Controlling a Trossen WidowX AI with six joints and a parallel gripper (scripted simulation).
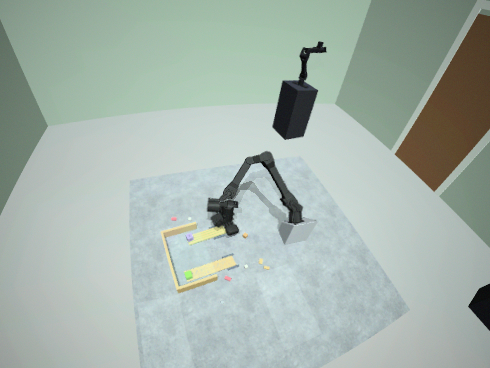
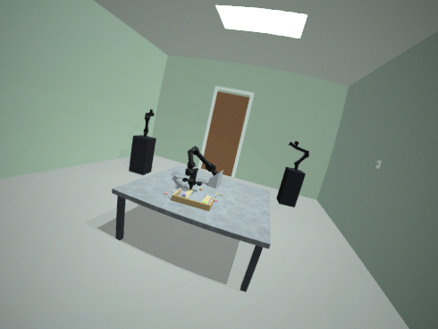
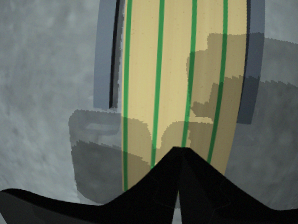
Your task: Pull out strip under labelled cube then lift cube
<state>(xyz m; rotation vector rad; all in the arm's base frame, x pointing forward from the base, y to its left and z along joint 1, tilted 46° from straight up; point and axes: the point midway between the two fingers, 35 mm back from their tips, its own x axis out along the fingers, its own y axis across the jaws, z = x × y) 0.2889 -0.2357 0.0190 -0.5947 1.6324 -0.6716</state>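
The strip is 9 cm ahead of my gripper tip. From my gripper tip the other things lie so: brown block: 8 cm behind, 9 cm to the left.
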